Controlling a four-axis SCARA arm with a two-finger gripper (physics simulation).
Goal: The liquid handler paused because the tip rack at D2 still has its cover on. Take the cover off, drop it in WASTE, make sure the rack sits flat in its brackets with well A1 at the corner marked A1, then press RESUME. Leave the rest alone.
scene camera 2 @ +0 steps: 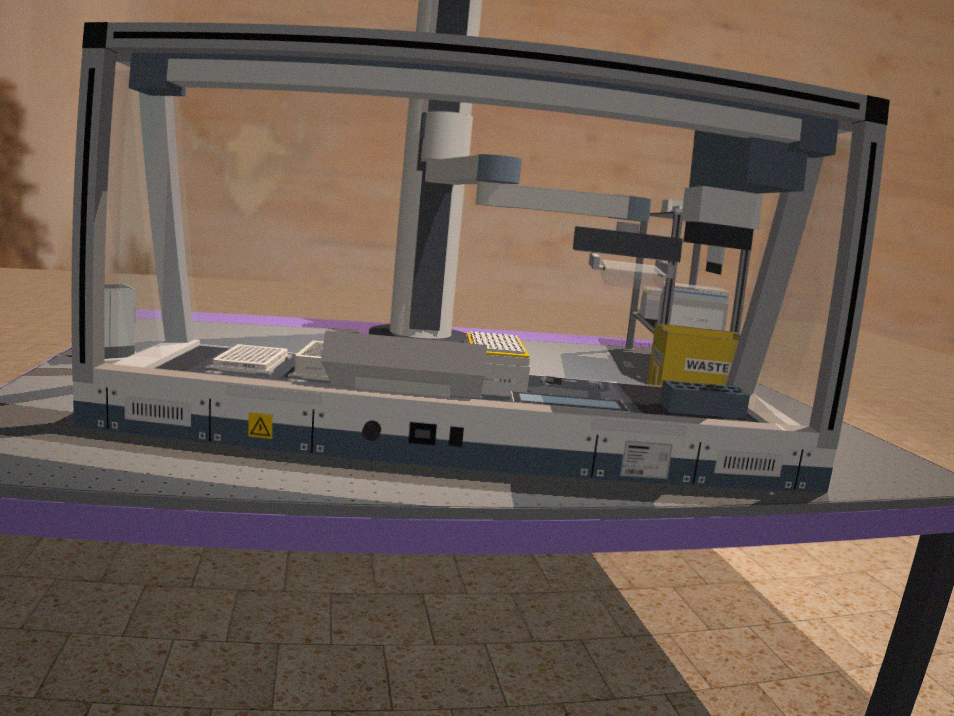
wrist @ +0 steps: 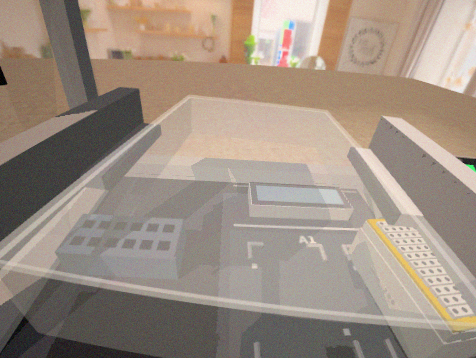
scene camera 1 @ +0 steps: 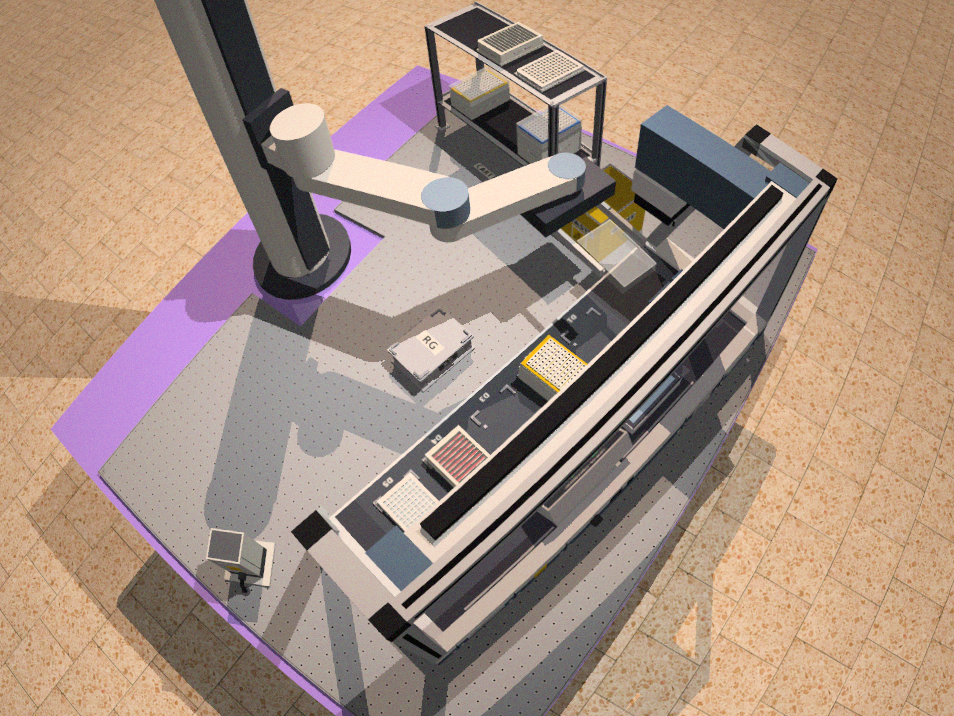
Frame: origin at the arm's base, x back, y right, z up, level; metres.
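Where they show: gripper, fingertip midpoint: (scene camera 2: 633, 267) (wrist: 256, 122) (scene camera 1: 623, 257); arm's base, link origin: (scene camera 1: 302, 257).
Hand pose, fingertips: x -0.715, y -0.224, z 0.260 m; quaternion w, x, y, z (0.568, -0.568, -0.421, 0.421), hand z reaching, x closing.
Note:
Each offset is from my fingertips to the top centre of the thing. "*": to the spot under its first point.
My gripper (scene camera 1: 616, 246) (scene camera 2: 628, 267) (wrist: 256, 122) is shut on the clear cover @[dy -0.005, dx +0.018, dz +0.003 m] (scene camera 1: 625, 260) (scene camera 2: 635, 270) (wrist: 257, 107), its pads at the cover's two sides. It holds the cover in the air, beside the yellow WASTE bin (scene camera 2: 693, 350) in scene camera 2. In scene camera 1 the bin @[* dy -0.291, dx +0.133, dz -0.161 m] (scene camera 1: 625, 192) is partly hidden behind the arm and cover. The tip rack (scene camera 1: 553, 364) (scene camera 2: 498, 344) (wrist: 422, 267) with a yellow rim stands uncovered on the deck. Its seating and A1 well cannot be told. A screen (scene camera 2: 570, 400) (wrist: 300, 195) shows; RESUME is not legible.
A blue pipetting head (scene camera 1: 693, 157) (scene camera 2: 747, 163) hangs near the bin. A blue-grey block (scene camera 2: 705, 400) (wrist: 120, 250) stands on the deck. A red-striped plate @[dy +0.439, dx +0.054, dz -0.164 m] (scene camera 1: 458, 456), a white plate @[dy +0.561, dx +0.076, dz -0.181 m] (scene camera 1: 410, 502), the RG box @[dy +0.264, dx +0.274, dz -0.191 m] (scene camera 1: 431, 350) and a shelf unit @[* dy -0.307, dx +0.698, dz -0.063 m] (scene camera 1: 433, 77) are also present.

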